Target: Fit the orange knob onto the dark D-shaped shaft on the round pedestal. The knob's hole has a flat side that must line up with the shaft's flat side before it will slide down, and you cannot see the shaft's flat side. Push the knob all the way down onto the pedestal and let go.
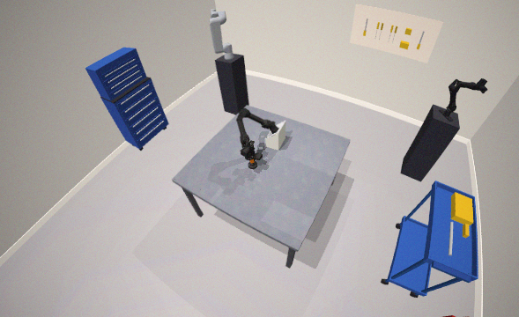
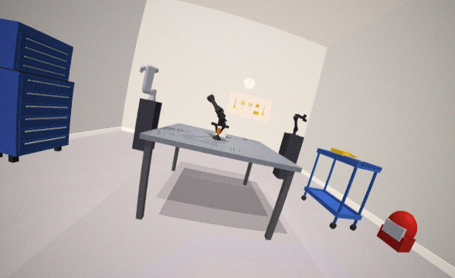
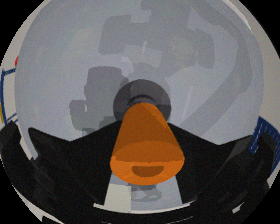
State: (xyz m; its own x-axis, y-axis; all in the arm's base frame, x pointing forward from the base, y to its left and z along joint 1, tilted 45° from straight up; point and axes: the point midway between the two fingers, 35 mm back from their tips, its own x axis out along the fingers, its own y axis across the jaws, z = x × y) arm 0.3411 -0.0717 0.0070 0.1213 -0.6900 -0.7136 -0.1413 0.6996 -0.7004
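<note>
My gripper tip is 20 mm below the orange knob. The rest, counted from my gripper tip: dark round pedestal 40 mm below.
</note>
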